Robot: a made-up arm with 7 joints.
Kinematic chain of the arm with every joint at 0, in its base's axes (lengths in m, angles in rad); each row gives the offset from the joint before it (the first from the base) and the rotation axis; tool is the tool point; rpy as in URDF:
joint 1: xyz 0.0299 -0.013 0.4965 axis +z
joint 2: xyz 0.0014 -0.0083 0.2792 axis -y
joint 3: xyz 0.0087 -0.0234 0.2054 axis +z
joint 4: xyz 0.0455 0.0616 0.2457 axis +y
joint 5: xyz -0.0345 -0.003 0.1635 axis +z
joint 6: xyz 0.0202 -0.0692 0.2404 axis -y
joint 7: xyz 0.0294 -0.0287 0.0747 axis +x
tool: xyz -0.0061 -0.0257 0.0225 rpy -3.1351 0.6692 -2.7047
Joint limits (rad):
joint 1: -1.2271..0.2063
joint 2: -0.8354..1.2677
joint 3: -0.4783..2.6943
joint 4: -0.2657..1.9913
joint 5: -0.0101..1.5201
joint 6: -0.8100..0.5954
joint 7: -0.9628..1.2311
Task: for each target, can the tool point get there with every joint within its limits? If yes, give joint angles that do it. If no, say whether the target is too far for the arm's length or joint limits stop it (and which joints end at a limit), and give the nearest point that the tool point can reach.
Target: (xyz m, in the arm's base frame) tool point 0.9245 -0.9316 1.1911
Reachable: no: too far | nearest point 0.6521 -0.6519 1.1250 | short by 0.396 m
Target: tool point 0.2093 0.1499 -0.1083
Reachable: no: joint limits stop it (at a limit: joint 1, joint 2, joint 4, joint 5) | nearest point 0.0269 0.3078 0.3853 | short by 0.549 m
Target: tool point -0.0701 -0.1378 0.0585
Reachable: no: joint limits stop it (at a limit: joint 1, joint 2, joint 3, joint 4, joint 5) | nearest point -0.2775 -0.0428 0.3865 | short by 0.399 m
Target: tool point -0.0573 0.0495 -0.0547
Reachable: no: joint limits stop it (at a limit: joint 2, joint 3, joint 4, joint 5) | nearest point -0.2235 0.1686 0.3800 | short by 0.480 m
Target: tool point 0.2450 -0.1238 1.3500
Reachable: yes | joints 0.0179 0.7265 -0.2263 1.7296 1.0098 -0.0161 -0.4867
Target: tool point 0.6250 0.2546 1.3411
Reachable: yes | joints -0.1094 -0.5235 0.9120 0.5941 1.0617 -0.5317 0.3891
